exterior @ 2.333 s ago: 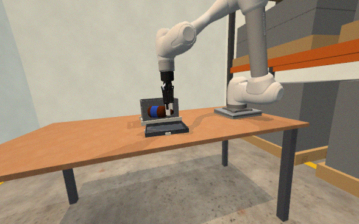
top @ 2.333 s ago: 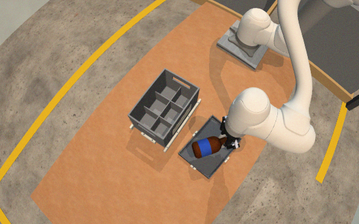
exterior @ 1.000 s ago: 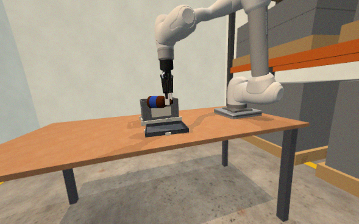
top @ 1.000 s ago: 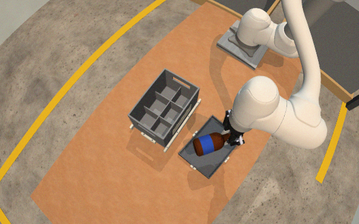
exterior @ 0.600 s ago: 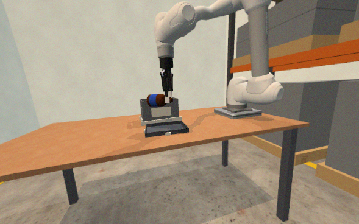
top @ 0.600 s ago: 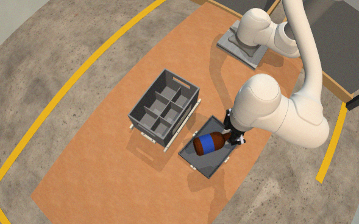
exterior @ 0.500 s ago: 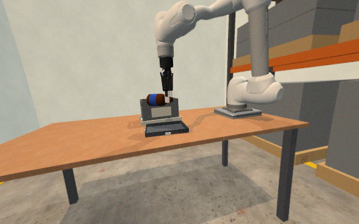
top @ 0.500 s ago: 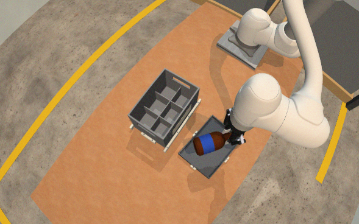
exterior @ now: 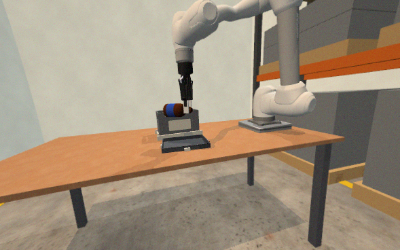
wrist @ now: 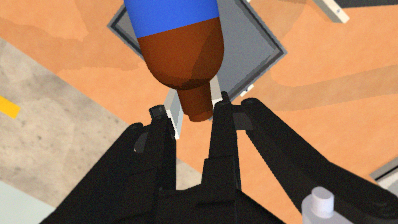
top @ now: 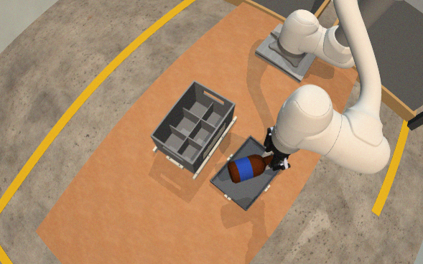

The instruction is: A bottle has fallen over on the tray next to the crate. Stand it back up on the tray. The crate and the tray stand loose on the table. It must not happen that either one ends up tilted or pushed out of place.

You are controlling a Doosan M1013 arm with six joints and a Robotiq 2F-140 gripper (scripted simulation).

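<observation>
Right now my hand is 5 cm short of the bottle, 3 cm to the left of it and 2 cm above it. Round my hand: grey crate (29 cm to the right, 13 cm below, 5 cm ahead); then grey tray (20 cm below, 3 cm to the right, 3 cm ahead).
</observation>
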